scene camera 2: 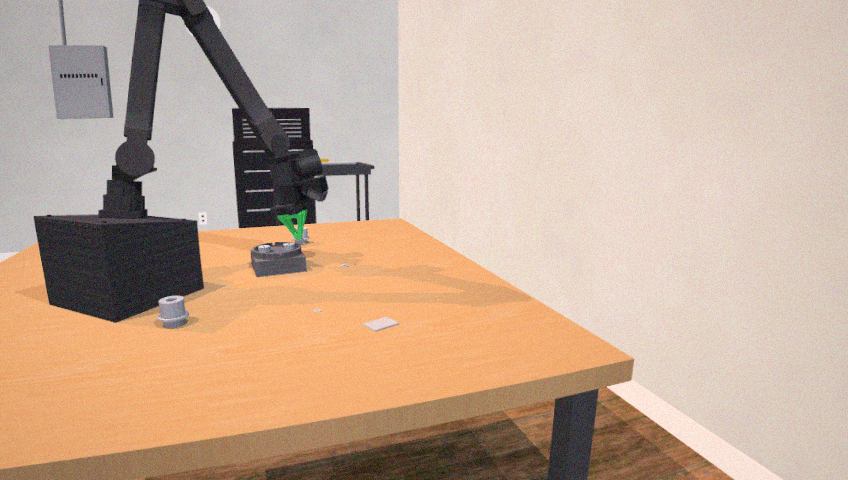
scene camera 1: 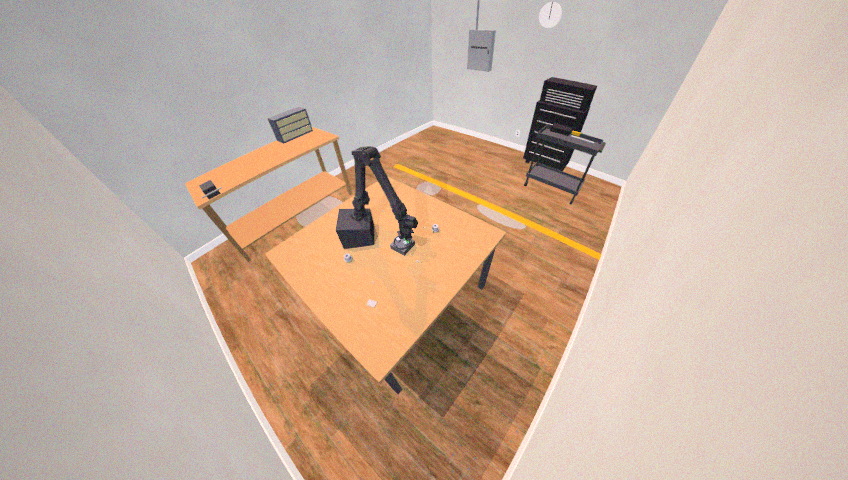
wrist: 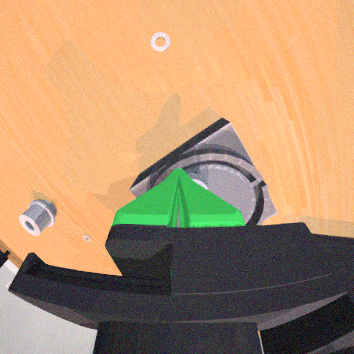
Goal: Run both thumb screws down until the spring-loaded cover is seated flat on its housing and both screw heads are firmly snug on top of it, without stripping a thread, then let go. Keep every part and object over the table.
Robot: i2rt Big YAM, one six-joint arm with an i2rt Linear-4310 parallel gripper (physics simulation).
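Places are measured from the arm's base along level axes (x ahead, y left, z up), in metres.
Pixels of known places: gripper, fingertip midpoint: (scene camera 2: 298,239) (scene camera 1: 408,243) (wrist: 177,174); arm's base, origin of the base link: (scene camera 2: 124,216) (scene camera 1: 360,214).
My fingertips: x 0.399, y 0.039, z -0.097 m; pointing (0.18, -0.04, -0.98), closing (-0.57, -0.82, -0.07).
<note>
Ahead of a thing's pixels: the offset from my fingertips to its top centre. "spot": to the spot under its first point.
The dark square housing @(0.058 m back, 0.003 m left, 0.017 m down) (scene camera 1: 402,250) (scene camera 2: 280,265) (wrist: 232,141) stands on the table, with a round rim on top. The grey disc-shaped cover @(0.058 m back, 0.003 m left, 0.023 m down) (wrist: 227,189) lies inside the rim; its exact seating cannot be told. Two pale thumb screw heads show in scene camera 2, the left screw @(0.090 m back, 0.002 m left, 0.011 m down) (scene camera 2: 263,248) and the right screw @(0.026 m back, 0.004 m left, 0.011 m down) (scene camera 2: 289,246). One screw head @(spot: 0.021 m back, 0.007 m right, 0.011 m down) (wrist: 199,183) is partly hidden behind the green fingers in the wrist view. My gripper (scene camera 1: 407,242) (scene camera 2: 298,239) (wrist: 177,174) is shut and empty, its tips beside the right screw in scene camera 2 and near the housing's rim.
A grey flanged cylinder @(0.294 m back, 0.307 m right, 0.024 m down) (scene camera 1: 348,258) (scene camera 2: 172,311) stands near the black base block (scene camera 1: 355,228) (scene camera 2: 119,267). Another cylinder @(0.048 m ahead, 0.263 m left, 0.024 m down) (scene camera 1: 435,227) (wrist: 37,218) stands beyond the housing. A washer @(0.109 m ahead, 0.047 m right, 0.071 m down) (scene camera 2: 345,265) (wrist: 160,42), a smaller ring @(0.041 m back, 0.244 m left, 0.072 m down) (wrist: 86,238) and a pale flat plate @(0.070 m ahead, 0.456 m right, 0.070 m down) (scene camera 1: 371,303) (scene camera 2: 380,323) lie on the table.
</note>
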